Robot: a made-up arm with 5 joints.
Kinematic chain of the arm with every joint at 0, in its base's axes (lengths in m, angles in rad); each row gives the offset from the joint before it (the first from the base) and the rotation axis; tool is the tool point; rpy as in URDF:
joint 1: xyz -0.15 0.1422 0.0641 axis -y
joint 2: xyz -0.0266 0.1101 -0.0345 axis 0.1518 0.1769 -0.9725
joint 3: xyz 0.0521 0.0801 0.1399 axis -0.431 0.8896 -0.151
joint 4: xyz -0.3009 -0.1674 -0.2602 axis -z
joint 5: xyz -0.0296 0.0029 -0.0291 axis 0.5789 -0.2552 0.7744
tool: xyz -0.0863 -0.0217 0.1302 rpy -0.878 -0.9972 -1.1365
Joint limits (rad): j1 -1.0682..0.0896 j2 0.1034..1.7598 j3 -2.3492..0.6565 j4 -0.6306..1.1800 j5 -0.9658..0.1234
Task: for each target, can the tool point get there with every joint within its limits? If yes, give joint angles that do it. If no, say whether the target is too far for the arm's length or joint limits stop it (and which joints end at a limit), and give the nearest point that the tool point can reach.
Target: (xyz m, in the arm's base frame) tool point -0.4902 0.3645 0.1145
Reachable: yes | joints -0.2823 0.4353 -0.0678 0.4088 -0.2508
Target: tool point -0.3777 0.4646 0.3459
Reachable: yes | joints -0.6014 0.8360 0.2050 0.2213 0.0374
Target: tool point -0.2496 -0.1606 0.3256
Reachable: no: joint limits stop it (at a limit: joint 1, joint 2, joint 4, joint 5) | nearest point -0.3357 0.1013 0.4004 | short by 0.286 m
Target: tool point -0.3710 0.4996 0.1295
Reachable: yes | joints -0.1870 0.9178 0.0423 -0.0665 -0.8425
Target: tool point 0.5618 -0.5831 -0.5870
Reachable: no: too far | nearest point 0.1352 -0.1123 -0.1967 | short by 0.746 m
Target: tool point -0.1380 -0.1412 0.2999
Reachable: no: joint limits stop it (at a limit: joint 1, joint 2, joint 4, joint 5) | nearest point -0.2745 0.1066 0.4512 | short by 0.321 m
